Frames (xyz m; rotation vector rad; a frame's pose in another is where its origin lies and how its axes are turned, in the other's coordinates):
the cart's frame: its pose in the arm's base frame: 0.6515 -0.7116 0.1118 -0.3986 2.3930 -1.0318
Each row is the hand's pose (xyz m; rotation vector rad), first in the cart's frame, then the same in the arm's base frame.
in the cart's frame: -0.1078 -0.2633 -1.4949 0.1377 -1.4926 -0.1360
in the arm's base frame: -0.0637 0.0466 1.2206 -0.8747 0.9551 -0.5387
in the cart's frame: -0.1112 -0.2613 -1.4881 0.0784 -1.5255 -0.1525
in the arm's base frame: -0.0572 0.0454 1.2162 -0.9095 0.9483 -0.4782
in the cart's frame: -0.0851 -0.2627 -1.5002 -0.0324 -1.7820 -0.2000
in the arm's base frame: -0.0855 0.0400 1.2158 -0.9977 0.7437 -0.2834
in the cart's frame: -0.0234 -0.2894 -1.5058 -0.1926 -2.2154 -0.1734
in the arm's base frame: -0.1381 -0.0022 1.2186 -1.0155 0.3844 0.0306
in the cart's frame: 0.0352 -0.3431 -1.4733 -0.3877 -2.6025 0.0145
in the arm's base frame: -0.1654 -0.0836 1.2199 -0.8957 0.0778 0.3559
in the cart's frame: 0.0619 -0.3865 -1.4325 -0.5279 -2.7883 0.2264
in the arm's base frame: -0.1622 -0.1488 1.2192 -0.7584 -0.0666 0.5544
